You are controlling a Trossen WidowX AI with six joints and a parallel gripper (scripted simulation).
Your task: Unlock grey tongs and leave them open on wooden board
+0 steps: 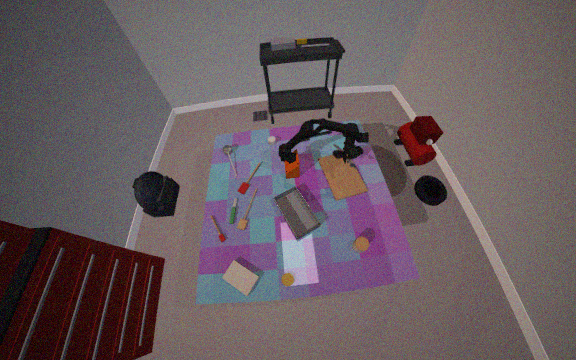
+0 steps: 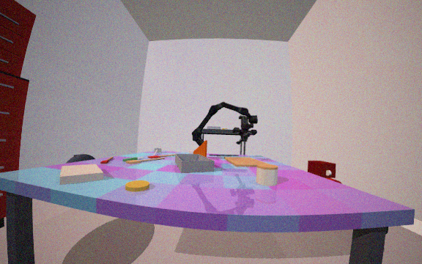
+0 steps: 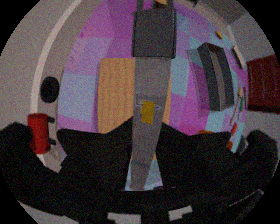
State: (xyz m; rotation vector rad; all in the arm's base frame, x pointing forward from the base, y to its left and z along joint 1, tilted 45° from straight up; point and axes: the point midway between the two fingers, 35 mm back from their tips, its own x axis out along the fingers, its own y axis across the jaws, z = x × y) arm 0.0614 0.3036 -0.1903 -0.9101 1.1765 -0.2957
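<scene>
My gripper tip is now 10 mm past the wooden board and 150 mm above it. The rest, counted from my gripper tip: pale block: 670 mm ahead, 660 mm to the right, 150 mm below; grey roasting tin: 280 mm ahead, 330 mm to the right, 130 mm below.
</scene>
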